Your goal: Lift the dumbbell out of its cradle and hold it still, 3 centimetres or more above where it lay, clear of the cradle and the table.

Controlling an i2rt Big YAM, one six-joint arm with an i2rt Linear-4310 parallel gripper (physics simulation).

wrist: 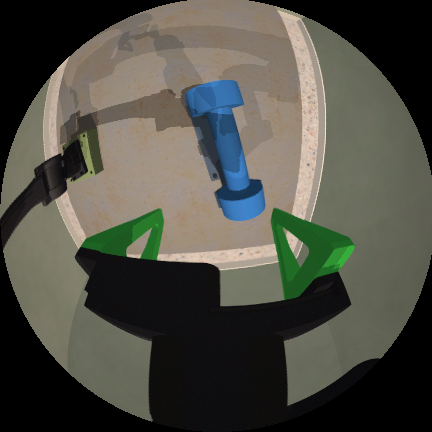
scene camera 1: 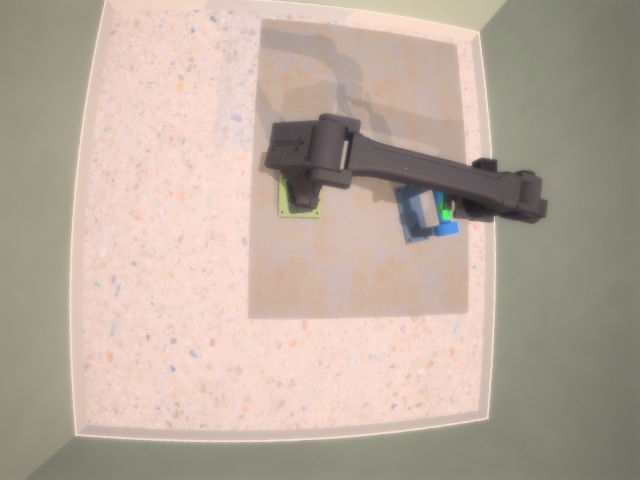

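Pixels of known places: gripper, fingertip midpoint: (wrist: 216, 213) (scene camera 1: 453, 210); arm's base, link origin: (wrist: 75, 159) (scene camera 1: 299, 196).
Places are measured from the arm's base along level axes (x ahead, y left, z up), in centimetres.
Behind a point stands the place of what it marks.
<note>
The blue dumbbell (scene camera 1: 447, 228) @(x 43.3, y -17.4, z 19.3 cm) (wrist: 231, 150) @(x 44.1, y -9.4, z 17.9 cm) rests in its slate-blue cradle (scene camera 1: 407, 222) @(x 41.6, y -12.8, z -4.7 cm) (wrist: 209, 161) @(x 40.9, y -15.6, z -4.6 cm). In the wrist view its bar runs from upper left to lower right, and the near weight appears between the fingertip lines, closer to the right finger. The cradle is mostly hidden under the dumbbell there. My gripper (scene camera 1: 446, 207) @(x 40.9, y -12.6, z 27.0 cm) (wrist: 216, 213) @(x 40.9, y -12.6, z 27.0 cm) is wide open and empty, with green fingers. In the scene view it is over the dumbbell's bar, partly hidden by the arm. The height of the fingertips above the bar is hard to tell.
The arm's base stands on a yellow-green plate (scene camera 1: 283, 207) @(x -6.2, y -3.4, z -0.3 cm) (wrist: 91, 159) @(x 7.3, y -3.1, z -0.2 cm), left of the cradle. The brown-grey mat (scene camera 1: 336, 279) @(x 10.8, y -31.7, z -5.4 cm) (wrist: 135, 190) @(x 16.2, y -18.9, z -5.4 cm) lies under both. The pale speckled table's raised edge (scene camera 1: 488, 330) runs just right of the dumbbell. The dark upper arm (scene camera 1: 429, 169) @(x 18.0, y -8.4, z 54.6 cm) passes over the cradle's back part.
</note>
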